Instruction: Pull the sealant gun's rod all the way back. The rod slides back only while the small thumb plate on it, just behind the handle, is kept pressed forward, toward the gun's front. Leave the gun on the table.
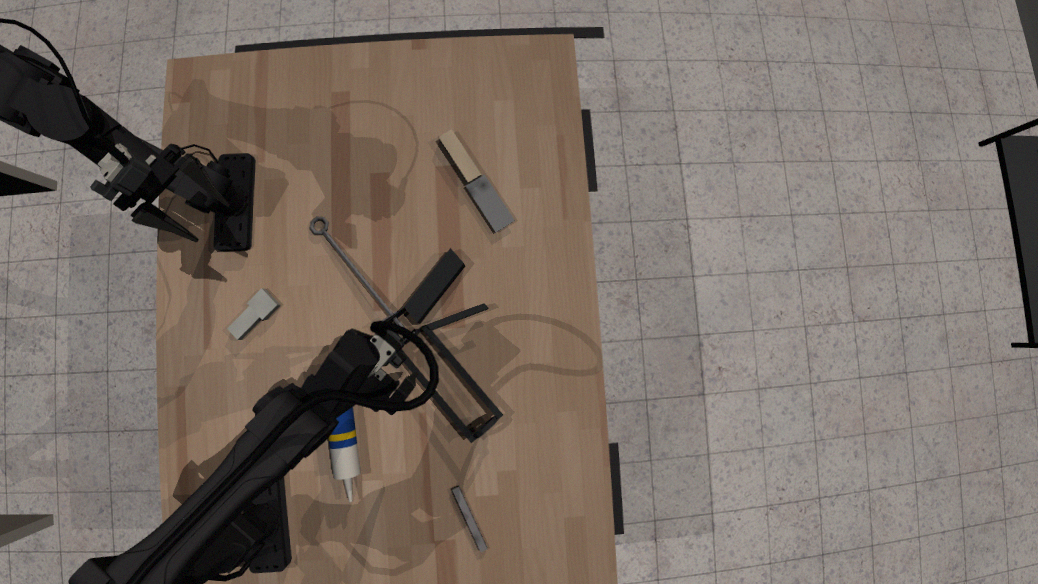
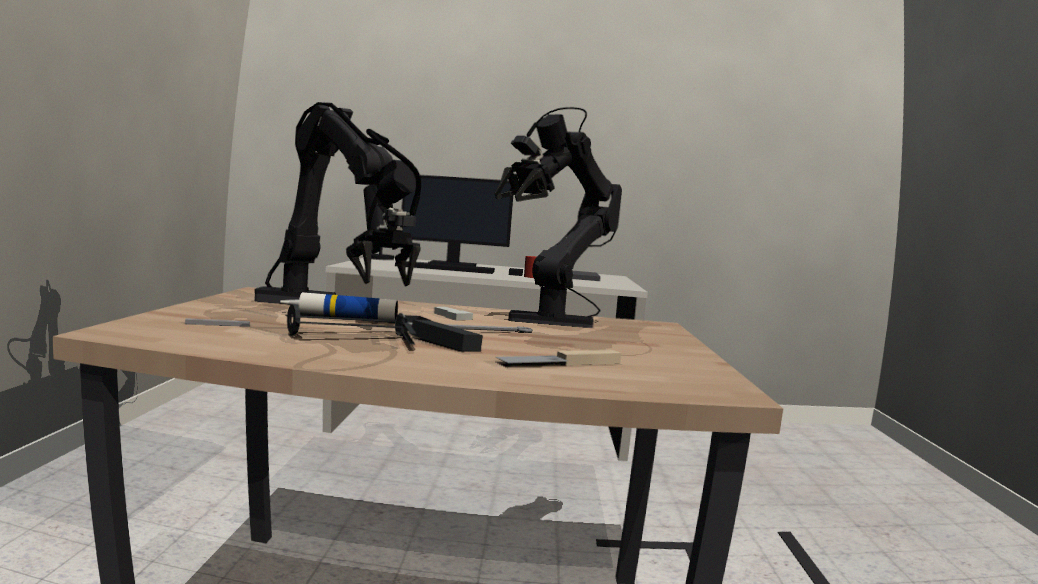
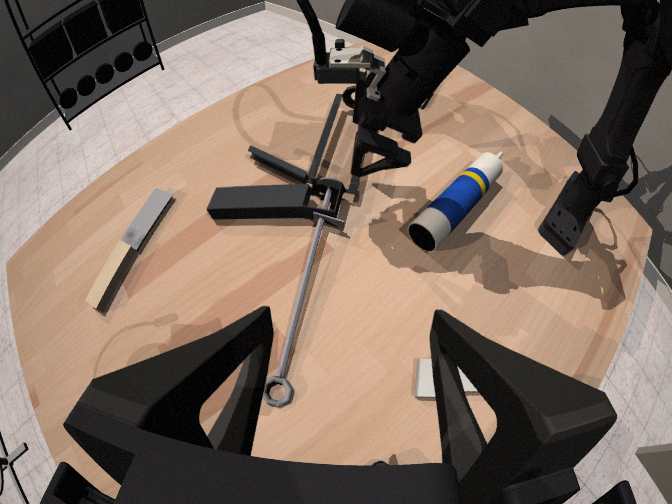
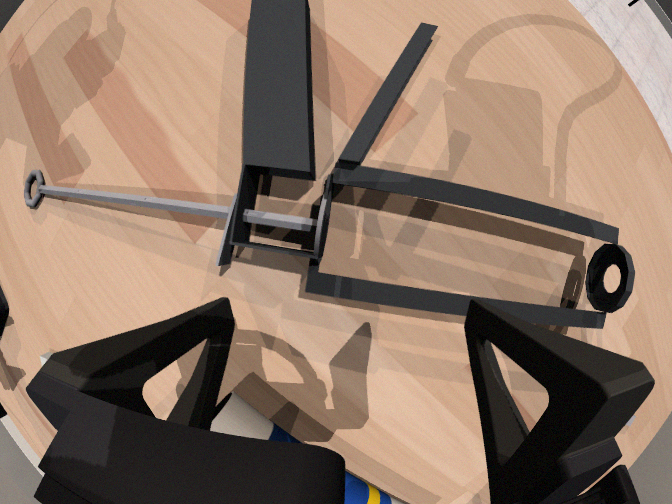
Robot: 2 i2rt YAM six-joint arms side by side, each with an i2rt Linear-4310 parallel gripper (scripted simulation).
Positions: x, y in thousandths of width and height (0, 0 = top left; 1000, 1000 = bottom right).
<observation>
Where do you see a scraper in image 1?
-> At 463, 323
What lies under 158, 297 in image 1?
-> My left gripper.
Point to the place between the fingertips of my right gripper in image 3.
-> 531, 293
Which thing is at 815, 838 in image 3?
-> My left gripper.
</observation>
